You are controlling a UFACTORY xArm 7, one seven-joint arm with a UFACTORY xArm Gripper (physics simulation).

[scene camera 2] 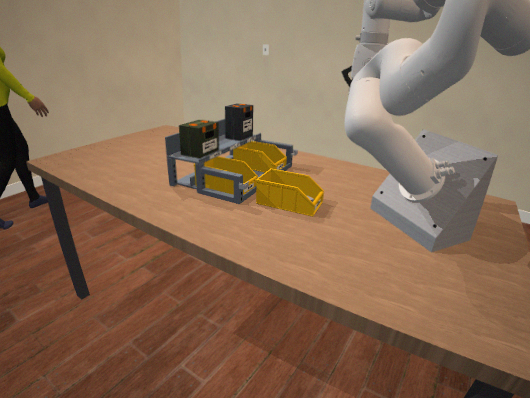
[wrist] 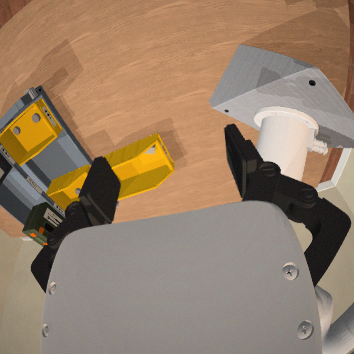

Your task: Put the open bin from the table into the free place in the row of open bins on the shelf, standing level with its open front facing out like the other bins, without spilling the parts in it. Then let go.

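Pixels of known places: gripper, fingertip midpoint: [wrist: 165, 155]; arm's base at its link origin: [scene camera 2: 421, 180] [wrist: 285, 121].
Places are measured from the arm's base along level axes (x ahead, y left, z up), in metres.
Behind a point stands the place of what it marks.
The open yellow bin [scene camera 2: 286, 194] @(y 0.188, x 0.298, z -0.074 m) [wrist: 137, 172] @(y 0.188, x 0.326, z -0.120 m) stands upright on the table in front of the shelf's near end, its low front facing away from the shelf. A grey part shows inside it. The grey shelf [scene camera 2: 171, 172] @(y 0.309, x 0.662, z -0.074 m) [wrist: 61, 159] @(y 0.101, x 0.539, z -0.117 m) holds a near yellow bin [scene camera 2: 229, 169] @(y 0.156, x 0.555, z -0.078 m) [wrist: 62, 189] @(y 0.148, x 0.527, z -0.042 m) and a far yellow bin [scene camera 2: 256, 154] @(y 0.026, x 0.555, z -0.055 m) [wrist: 31, 137] @(y 0.006, x 0.600, z -0.114 m), with the free place between them. My gripper [wrist: 165, 155] @(y -0.068, x 0.213, z 0.164 m) is open and empty, high above the table; its left finger covers part of the table bin in the wrist view. In scene camera 2 the arm mostly hides it.
A dark green box [scene camera 2: 198, 138] @(y 0.260, x 0.576, z 0.042 m) [wrist: 44, 223] @(y 0.189, x 0.588, z 0.041 m) and a black box [scene camera 2: 239, 121] @(y 0.030, x 0.636, z 0.050 m) stand on the shelf's upper board. The grey robot base block [scene camera 2: 457, 185] @(y 0.029, x -0.091, z 0.023 m) [wrist: 270, 82] @(y -0.087, x 0.076, z 0.051 m) stands on the table [scene camera 2: 350, 270] @(y 0.310, x 0.033, z -0.123 m) to the right of the bins. A person [scene camera 2: 12, 120] stands beyond the table's left end.
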